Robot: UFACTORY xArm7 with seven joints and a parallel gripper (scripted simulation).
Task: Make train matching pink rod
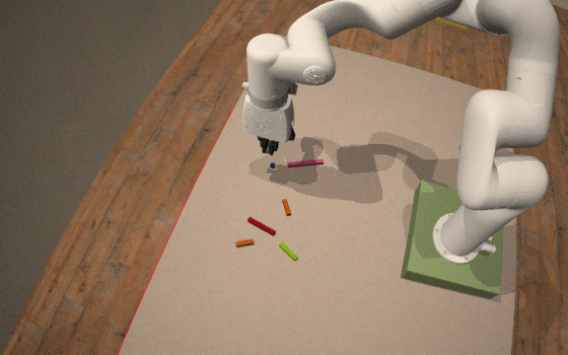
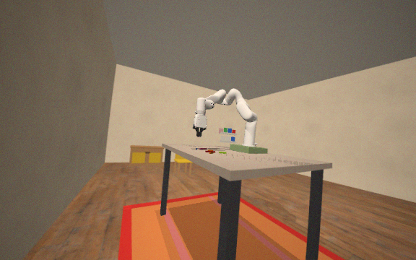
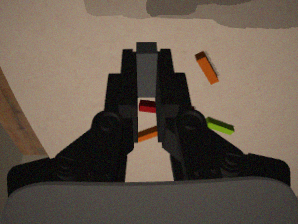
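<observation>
Right now the blue rod is 20 mm to the right of my hand and 120 mm below it. From my hand the other things lie so: grey rod (20 mm below); pink rod (80 mm behind, 60 mm to the right, 120 mm below); red rod (30 mm behind, 140 mm to the left, 120 mm below).
</observation>
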